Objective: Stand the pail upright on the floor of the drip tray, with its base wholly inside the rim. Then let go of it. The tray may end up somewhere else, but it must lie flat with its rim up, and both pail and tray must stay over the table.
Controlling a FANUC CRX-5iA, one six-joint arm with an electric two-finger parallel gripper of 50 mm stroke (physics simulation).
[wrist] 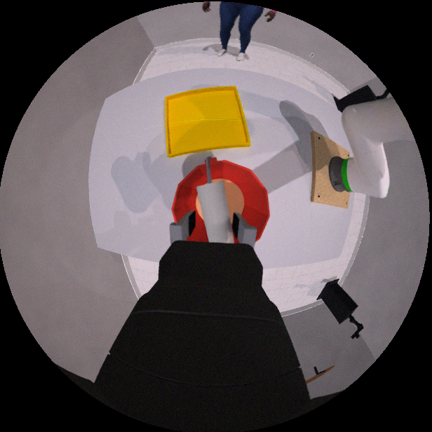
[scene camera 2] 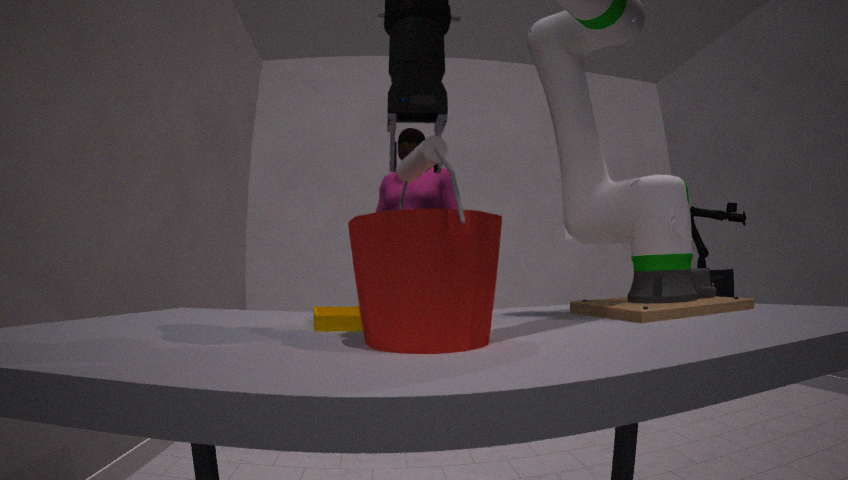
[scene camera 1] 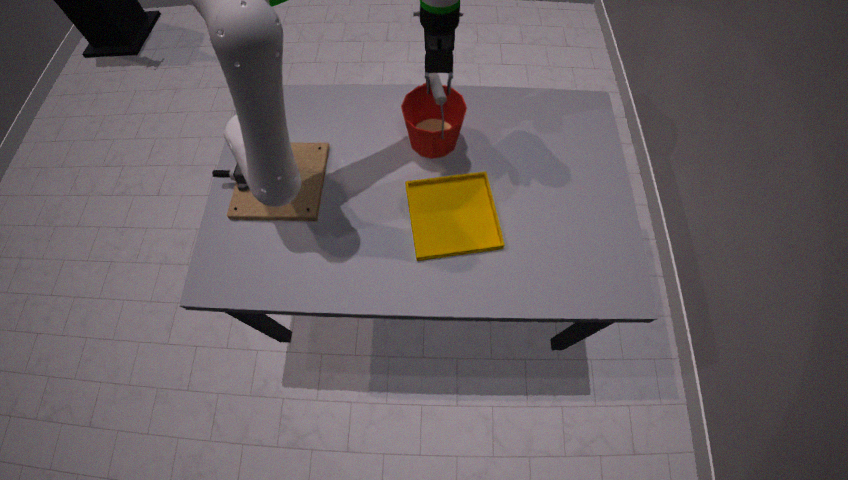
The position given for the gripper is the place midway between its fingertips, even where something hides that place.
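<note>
A red pail [scene camera 2: 426, 282] stands in the scene, visible too in scene camera 1 [scene camera 1: 423, 118] and in the wrist view [wrist: 245, 194]. With it there is a yellow drip tray, which scene camera 1 [scene camera 1: 454, 215], scene camera 2 [scene camera 2: 325, 318] and the wrist view [wrist: 202, 119] show. The gripper itself appears in scene camera 1 [scene camera 1: 438, 91], in the wrist view [wrist: 213, 219] and in scene camera 2 [scene camera 2: 415, 170].
</note>
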